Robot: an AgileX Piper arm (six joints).
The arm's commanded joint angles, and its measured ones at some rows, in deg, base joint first. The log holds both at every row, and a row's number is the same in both.
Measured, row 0:
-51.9, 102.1, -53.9, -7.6, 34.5, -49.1
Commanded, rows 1 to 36:
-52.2, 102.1, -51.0, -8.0, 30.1, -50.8
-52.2, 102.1, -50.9, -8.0, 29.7, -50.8
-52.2, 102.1, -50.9, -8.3, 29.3, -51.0
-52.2, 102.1, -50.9, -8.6, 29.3, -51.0
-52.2, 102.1, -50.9, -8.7, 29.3, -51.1
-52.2, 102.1, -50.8, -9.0, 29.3, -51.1
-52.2, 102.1, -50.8, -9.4, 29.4, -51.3
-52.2, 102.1, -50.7, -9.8, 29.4, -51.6
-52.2, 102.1, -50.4, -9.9, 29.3, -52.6
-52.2, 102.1, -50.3, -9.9, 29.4, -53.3
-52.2, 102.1, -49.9, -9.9, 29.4, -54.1
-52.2, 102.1, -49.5, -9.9, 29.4, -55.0
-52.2, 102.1, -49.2, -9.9, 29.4, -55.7
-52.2, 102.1, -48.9, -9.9, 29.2, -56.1
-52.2, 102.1, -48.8, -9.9, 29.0, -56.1
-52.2, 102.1, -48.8, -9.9, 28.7, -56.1
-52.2, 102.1, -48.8, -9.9, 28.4, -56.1
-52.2, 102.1, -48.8, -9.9, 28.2, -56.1
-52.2, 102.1, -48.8, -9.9, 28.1, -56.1
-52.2, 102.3, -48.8, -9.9, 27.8, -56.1
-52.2, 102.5, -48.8, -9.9, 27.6, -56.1
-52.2, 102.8, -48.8, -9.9, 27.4, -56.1
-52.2, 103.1, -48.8, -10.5, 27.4, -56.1
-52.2, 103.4, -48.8, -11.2, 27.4, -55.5
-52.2, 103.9, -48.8, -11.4, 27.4, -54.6
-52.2, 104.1, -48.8, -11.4, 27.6, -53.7
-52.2, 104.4, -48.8, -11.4, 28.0, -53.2
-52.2, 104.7, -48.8, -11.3, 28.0, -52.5
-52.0, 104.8, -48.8, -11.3, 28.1, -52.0
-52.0, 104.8, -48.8, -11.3, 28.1, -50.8
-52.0, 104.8, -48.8, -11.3, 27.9, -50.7
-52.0, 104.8, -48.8, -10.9, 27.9, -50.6
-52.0, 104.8, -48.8, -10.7, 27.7, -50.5
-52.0, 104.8, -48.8, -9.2, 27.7, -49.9
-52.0, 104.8, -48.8, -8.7, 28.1, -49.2
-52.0, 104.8, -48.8, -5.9, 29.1, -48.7
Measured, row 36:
-51.9, 103.4, -49.6, -11.3, 25.8, -50.7
